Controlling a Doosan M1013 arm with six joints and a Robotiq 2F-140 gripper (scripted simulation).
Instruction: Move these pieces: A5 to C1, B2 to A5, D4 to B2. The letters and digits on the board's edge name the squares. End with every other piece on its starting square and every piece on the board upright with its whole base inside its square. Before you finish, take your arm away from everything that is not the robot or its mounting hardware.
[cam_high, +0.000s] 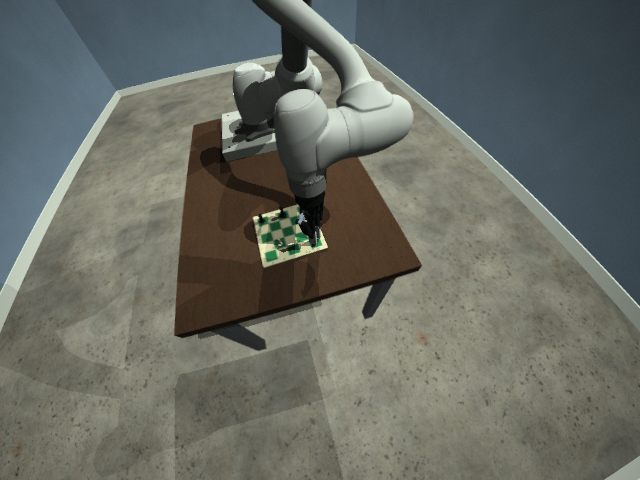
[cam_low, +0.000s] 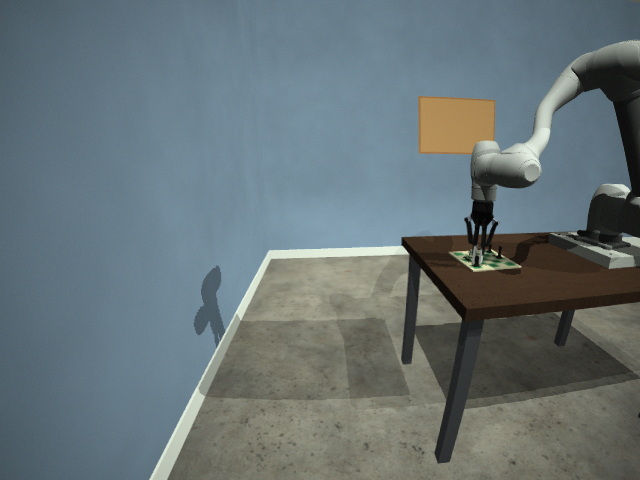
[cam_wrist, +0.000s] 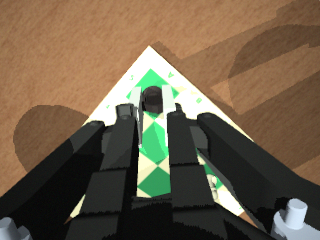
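My gripper is now 3 cm above the black chess piece. Also, from my hand: small pale piece: 11 cm to the right, 5 cm behind, 4 cm below; then cream chessboard: 9 cm behind, 6 cm to the right, 5 cm below.
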